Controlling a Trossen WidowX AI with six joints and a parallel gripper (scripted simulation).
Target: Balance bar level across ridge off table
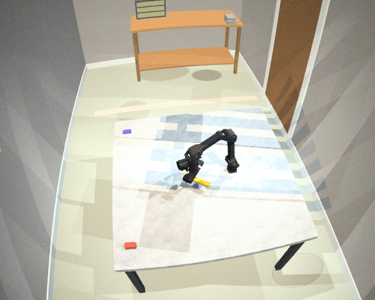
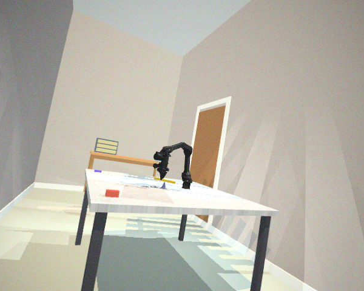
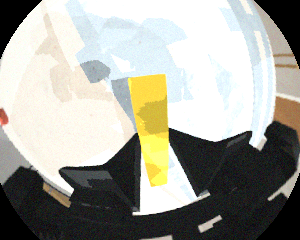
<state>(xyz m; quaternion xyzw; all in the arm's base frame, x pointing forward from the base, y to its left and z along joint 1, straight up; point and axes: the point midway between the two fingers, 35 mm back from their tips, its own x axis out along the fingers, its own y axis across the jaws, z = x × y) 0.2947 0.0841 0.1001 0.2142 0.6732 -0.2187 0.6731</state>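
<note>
The yellow bar is 2 cm to the left of my gripper tip and 2 cm behind it. From my gripper tip the other things lie so: blue block: 58 cm to the right, 45 cm ahead, 6 cm below; red block: 45 cm ahead, 42 cm to the left, 5 cm below.
</note>
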